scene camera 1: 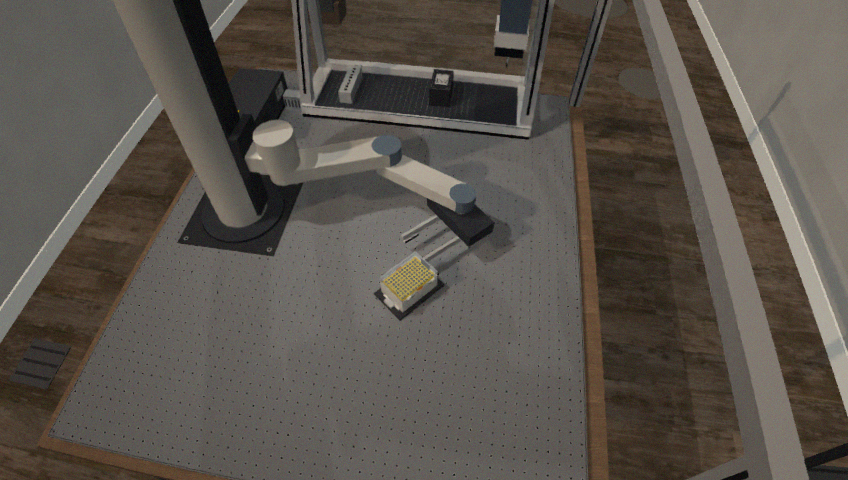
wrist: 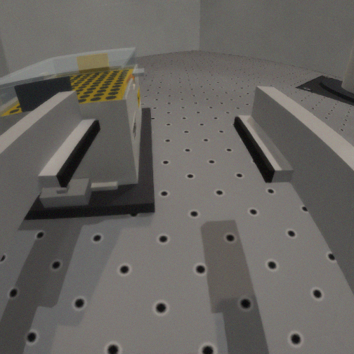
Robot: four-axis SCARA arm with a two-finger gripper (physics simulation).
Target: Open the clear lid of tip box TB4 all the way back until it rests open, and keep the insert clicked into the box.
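There's a clear lid (scene camera 1: 405, 278) that I can see, and I can see my gripper (scene camera 1: 412, 249) as well.
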